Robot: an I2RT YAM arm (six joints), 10 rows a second.
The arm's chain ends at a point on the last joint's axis. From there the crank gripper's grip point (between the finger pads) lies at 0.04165 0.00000 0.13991 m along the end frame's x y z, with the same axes.
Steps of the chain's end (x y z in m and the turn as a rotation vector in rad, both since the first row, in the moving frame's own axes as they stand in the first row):
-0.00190, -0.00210, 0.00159, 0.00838, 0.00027, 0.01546
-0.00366, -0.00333, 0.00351, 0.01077, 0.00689, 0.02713
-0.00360, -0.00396, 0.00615, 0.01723, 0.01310, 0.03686
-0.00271, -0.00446, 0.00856, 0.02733, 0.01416, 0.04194
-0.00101, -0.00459, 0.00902, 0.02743, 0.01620, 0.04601
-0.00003, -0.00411, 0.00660, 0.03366, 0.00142, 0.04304
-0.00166, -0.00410, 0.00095, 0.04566, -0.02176, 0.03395
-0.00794, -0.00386, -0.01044, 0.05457, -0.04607, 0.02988
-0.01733, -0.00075, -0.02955, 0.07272, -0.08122, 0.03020
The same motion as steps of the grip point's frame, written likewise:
-0.00186, -0.00263, 0.00158, 0.00838, 0.00027, 0.01546
-0.00269, -0.00369, 0.00322, 0.01077, 0.00689, 0.02713
-0.00176, -0.00480, 0.00559, 0.01723, 0.01310, 0.03686
-0.00069, -0.00649, 0.00793, 0.02733, 0.01416, 0.04194
0.00129, -0.00645, 0.00830, 0.02743, 0.01620, 0.04601
0.00023, -0.00702, 0.00649, 0.03366, 0.00142, 0.04304
-0.00463, -0.00914, 0.00171, 0.04566, -0.02176, 0.03395
-0.01433, -0.01039, -0.00885, 0.05457, -0.04607, 0.02988
-0.02867, -0.00994, -0.02696, 0.07272, -0.08122, 0.03020

